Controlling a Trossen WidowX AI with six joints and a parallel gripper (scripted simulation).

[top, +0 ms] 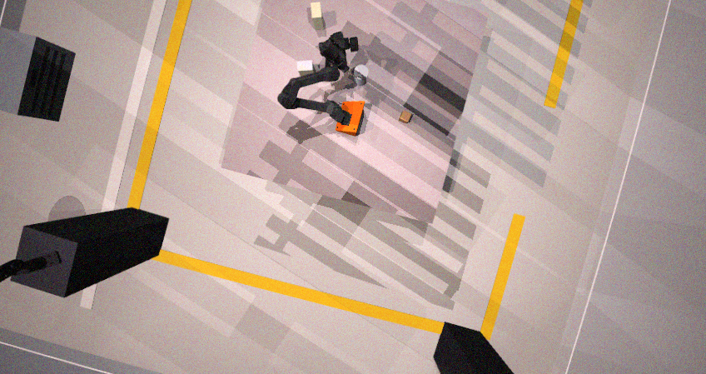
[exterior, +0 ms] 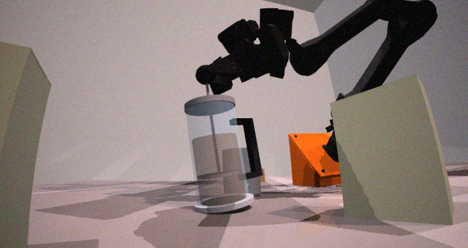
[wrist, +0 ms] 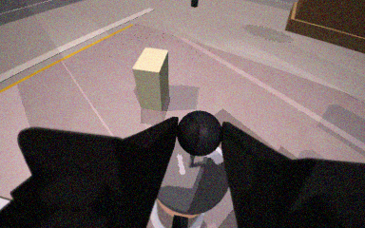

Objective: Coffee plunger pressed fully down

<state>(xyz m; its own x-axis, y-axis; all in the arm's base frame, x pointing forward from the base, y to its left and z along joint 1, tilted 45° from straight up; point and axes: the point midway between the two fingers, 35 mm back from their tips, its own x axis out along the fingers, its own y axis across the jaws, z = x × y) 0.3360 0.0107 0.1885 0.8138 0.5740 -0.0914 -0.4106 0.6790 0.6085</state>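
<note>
The glass coffee press is 9 cm below my gripper tip, 3 cm behind it and 1 cm to the right of it. Also, from my gripper tip: brown box: 47 cm to the right, 24 cm behind, 17 cm below.
</note>
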